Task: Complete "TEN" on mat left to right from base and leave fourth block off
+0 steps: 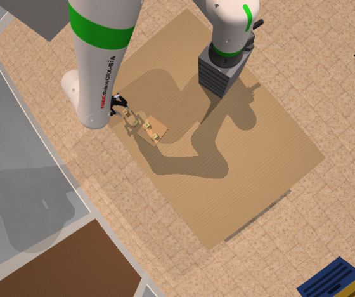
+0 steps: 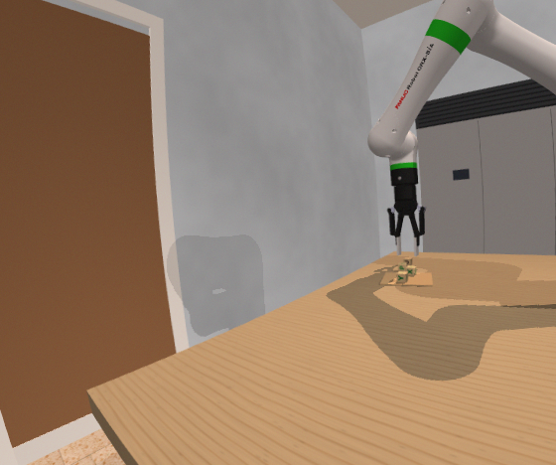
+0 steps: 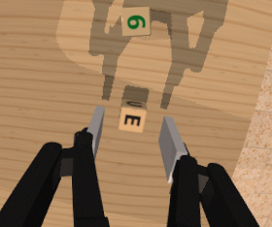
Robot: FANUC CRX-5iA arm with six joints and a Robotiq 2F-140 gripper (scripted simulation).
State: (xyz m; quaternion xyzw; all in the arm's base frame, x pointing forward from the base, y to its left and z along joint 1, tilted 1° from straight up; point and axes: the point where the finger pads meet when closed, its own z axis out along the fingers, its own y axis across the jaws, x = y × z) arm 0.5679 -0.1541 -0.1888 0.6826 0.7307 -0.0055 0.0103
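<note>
Right now my hand is 7 cm past the mat, 19 cm to the right of it and 6 cm above it.
</note>
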